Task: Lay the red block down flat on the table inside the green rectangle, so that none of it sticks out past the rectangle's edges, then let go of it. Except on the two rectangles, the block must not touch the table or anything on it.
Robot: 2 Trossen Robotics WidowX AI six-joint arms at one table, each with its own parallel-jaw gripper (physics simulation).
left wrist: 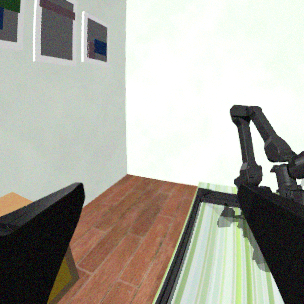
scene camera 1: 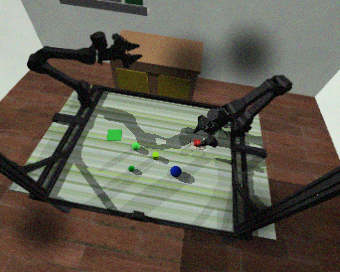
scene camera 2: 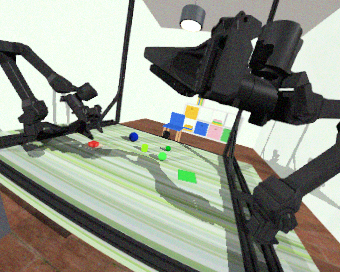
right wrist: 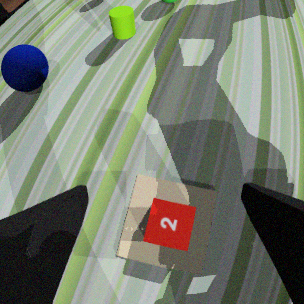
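Pixels of known places: left gripper, fingertip midpoint: (left wrist: 162, 190) (scene camera 1: 140, 50) (scene camera 2: 147, 61); right gripper, fingertip midpoint: (scene camera 1: 195, 139) (scene camera 2: 98, 136) (right wrist: 166, 192); left arm's base, link origin: (scene camera 1: 86, 103) (scene camera 2: 259, 232); right arm's base, link origin: (scene camera 1: 238, 132) (scene camera 2: 33, 134).
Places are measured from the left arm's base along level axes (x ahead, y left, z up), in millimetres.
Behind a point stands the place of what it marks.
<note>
The red block (scene camera 1: 197, 142) {x 592, y -395, z 0 mm} (scene camera 2: 93, 144) {x 588, y -377, z -4 mm} (right wrist: 169, 224) {x 594, y -393, z 0 mm} rests on the beige rectangle (right wrist: 144, 188) {x 564, y -411, z -18 mm}; its upper face shows a white 2. My right gripper (scene camera 1: 197, 137) {x 576, y -396, z 35 mm} (scene camera 2: 96, 134) {x 576, y -396, z 35 mm} (right wrist: 166, 192) {x 576, y -396, z 35 mm} is open and empty, pointing down above the block; in the right wrist view the block shows between and a little below the fingertips. The green rectangle (scene camera 1: 114, 135) {x 148, y -256, z -18 mm} (scene camera 2: 187, 176) {x 147, y -248, z -18 mm} lies flat, at the left in scene camera 1, with nothing on it. My left gripper (scene camera 1: 139, 52) {x 349, y 2, z 325 mm} (scene camera 2: 149, 60) {x 349, y 2, z 325 mm} (left wrist: 162, 190) {x 349, y 2, z 325 mm} is open and empty, high up and far from the block.
A blue ball (scene camera 1: 175, 171) {x 422, y -556, z 32 mm} (scene camera 2: 133, 136) {x 428, y -521, z 19 mm} (right wrist: 25, 68) {x 447, y -529, z 21 mm}, a lime cylinder (scene camera 1: 155, 155) {x 346, y -442, z 14 mm} (scene camera 2: 144, 148) {x 349, y -418, z 1 mm} (right wrist: 123, 23) {x 364, y -431, z 4 mm}, a light green ball (scene camera 1: 136, 146) {x 258, y -372, z 17 mm} (scene camera 2: 162, 156) {x 257, y -344, z 9 mm} and a dark green ball (scene camera 1: 131, 168) {x 218, y -489, z 8 mm} (scene camera 2: 168, 148) {x 218, y -471, z 2 mm} stand on the table. The light green ball is nearest the green rectangle. A black frame surrounds the table.
</note>
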